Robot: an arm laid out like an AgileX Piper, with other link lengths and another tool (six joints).
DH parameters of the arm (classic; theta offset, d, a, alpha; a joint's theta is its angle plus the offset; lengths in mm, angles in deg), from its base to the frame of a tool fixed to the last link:
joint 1: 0 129.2 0 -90
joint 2: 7.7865 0 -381.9 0
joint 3: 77.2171 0 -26.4 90
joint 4: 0 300.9 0 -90
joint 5: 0 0 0 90
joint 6: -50.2 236.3 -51.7 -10
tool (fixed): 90 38.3 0 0
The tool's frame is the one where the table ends.
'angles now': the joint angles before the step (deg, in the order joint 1, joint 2, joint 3, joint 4, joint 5, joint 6). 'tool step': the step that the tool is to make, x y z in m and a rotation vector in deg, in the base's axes. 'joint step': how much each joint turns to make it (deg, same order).
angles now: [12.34 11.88 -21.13 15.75 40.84 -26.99]
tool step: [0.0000 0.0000 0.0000 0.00 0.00 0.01]
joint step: [0.03 0.00 0.00 -0.03 -0.01 0.03]
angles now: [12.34 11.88 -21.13 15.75 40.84 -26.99]
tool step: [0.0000 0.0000 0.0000 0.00 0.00 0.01]
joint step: [0.03 0.00 0.00 -0.03 -0.01 0.03]
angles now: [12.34 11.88 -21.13 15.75 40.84 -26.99]
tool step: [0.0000 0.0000 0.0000 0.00 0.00 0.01]
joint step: [0.03 0.00 0.00 -0.03 -0.01 0.03]
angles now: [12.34 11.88 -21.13 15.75 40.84 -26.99]
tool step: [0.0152 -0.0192 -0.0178 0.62 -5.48 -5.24]
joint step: [-1.27 -4.63 6.93 -3.80 -8.47 2.98]
